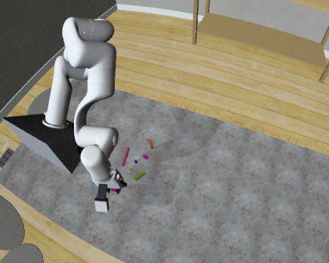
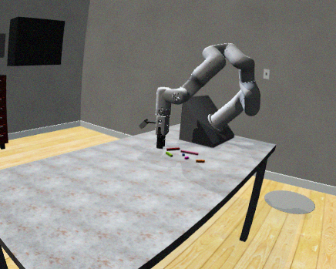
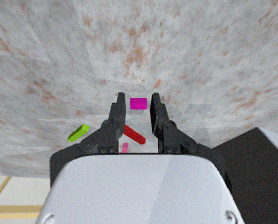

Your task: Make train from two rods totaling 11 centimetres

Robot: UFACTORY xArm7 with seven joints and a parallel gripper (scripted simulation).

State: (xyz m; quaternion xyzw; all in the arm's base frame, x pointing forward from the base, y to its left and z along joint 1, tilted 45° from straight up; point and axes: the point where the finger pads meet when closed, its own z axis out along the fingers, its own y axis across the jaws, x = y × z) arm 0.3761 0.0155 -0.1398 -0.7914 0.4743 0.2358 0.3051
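The pink rod is 40 mm behind my hand, 150 mm to the left of it and 20 mm below it. Also, from my hand: red rod 20 mm behind, 70 mm to the left, 20 mm below; then blue rod 10 mm ahead, 150 mm to the left, 20 mm below; then lime rod 60 mm ahead, 110 mm to the left, 20 mm below.
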